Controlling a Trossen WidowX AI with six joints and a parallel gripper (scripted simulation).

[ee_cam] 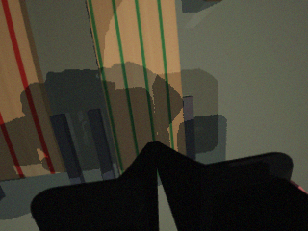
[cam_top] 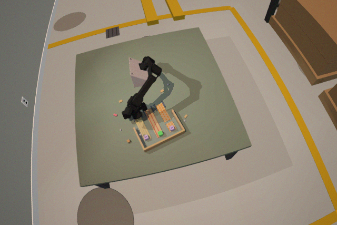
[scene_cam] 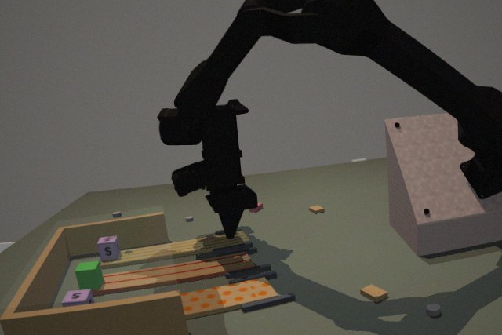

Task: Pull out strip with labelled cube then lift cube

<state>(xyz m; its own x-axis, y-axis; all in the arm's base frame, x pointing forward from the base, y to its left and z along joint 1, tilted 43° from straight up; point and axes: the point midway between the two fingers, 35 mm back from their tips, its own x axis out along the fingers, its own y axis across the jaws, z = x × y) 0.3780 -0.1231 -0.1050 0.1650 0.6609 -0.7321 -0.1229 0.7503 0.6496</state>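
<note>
Now: gripper tip 6 cm past the pink block and 16 cm to the left of it.
</note>
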